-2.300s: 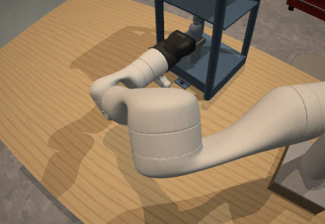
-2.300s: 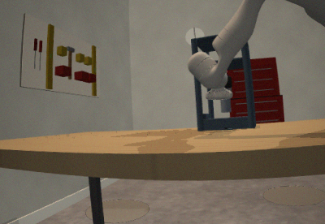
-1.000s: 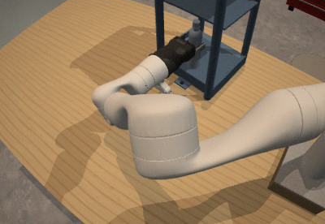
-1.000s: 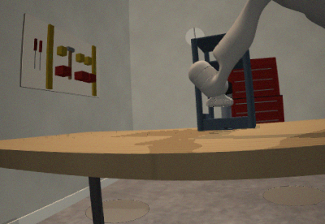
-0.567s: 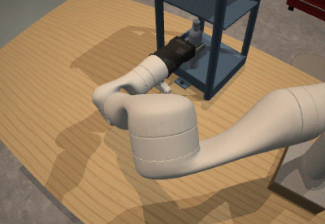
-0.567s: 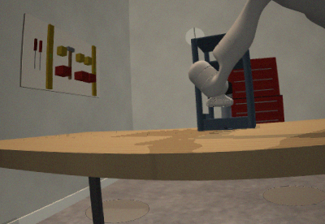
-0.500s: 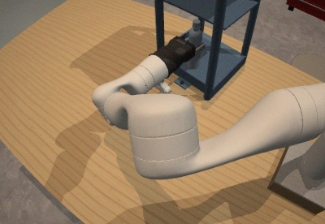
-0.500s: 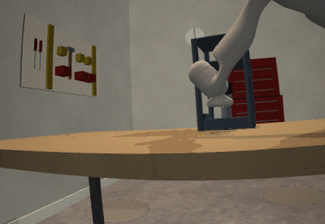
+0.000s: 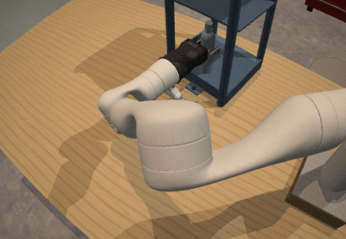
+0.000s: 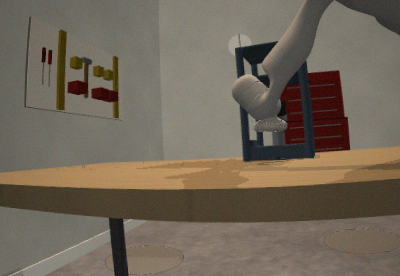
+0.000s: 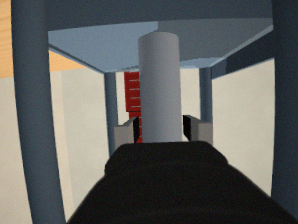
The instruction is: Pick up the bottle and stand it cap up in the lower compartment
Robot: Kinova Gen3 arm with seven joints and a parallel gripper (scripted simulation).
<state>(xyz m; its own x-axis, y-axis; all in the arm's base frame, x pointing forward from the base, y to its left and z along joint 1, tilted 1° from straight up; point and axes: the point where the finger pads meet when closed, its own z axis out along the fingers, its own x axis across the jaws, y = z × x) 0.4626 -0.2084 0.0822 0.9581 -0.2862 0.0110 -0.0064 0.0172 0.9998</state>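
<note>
Right now the grey bottle is 30 mm above my hand. The rest, counted from my hand: shelving unit 20 mm behind, 60 mm to the right, 60 mm above.
</note>
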